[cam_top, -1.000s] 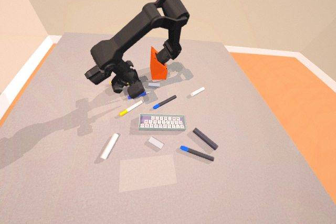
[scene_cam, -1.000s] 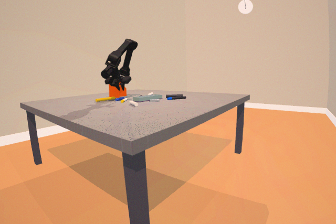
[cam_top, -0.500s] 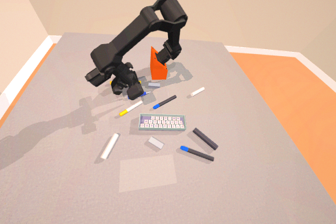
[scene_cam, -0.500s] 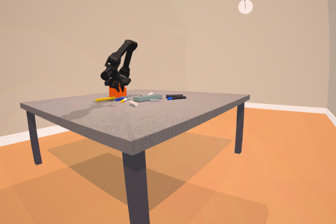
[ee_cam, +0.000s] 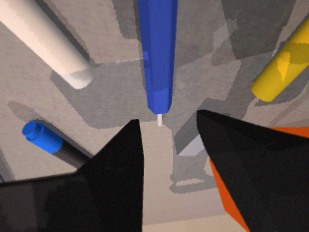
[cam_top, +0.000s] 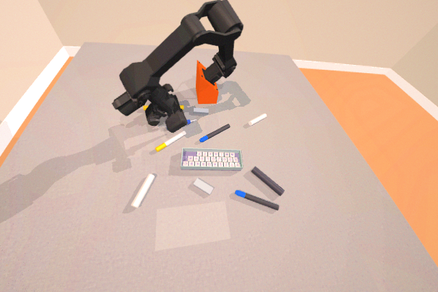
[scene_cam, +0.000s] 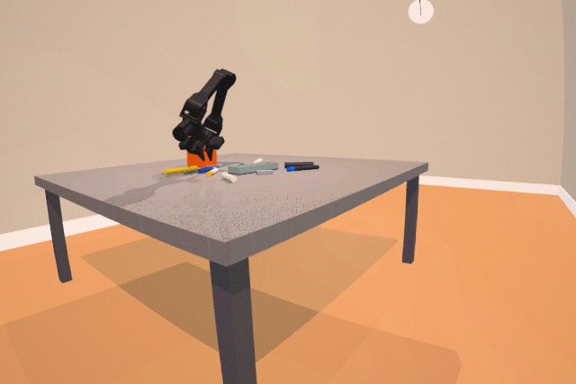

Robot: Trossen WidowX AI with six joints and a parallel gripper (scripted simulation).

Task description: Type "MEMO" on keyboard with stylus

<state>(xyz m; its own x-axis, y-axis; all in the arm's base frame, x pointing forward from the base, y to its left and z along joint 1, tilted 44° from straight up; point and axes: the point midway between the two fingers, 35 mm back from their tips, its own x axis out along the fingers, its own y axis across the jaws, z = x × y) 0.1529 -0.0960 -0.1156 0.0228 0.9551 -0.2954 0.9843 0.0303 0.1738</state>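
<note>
Right now my gripper tip is 20 mm to the right of the blue stylus and 30 mm above it. From my gripper tip the other things lie so: white-and-yellow pen (80 mm ahead, 70 mm to the right, 30 mm below); then grey eraser (260 mm ahead, 20 mm to the left, 40 mm below); then yellow marker (90 mm behind, 60 mm to the right, 30 mm below).
</note>
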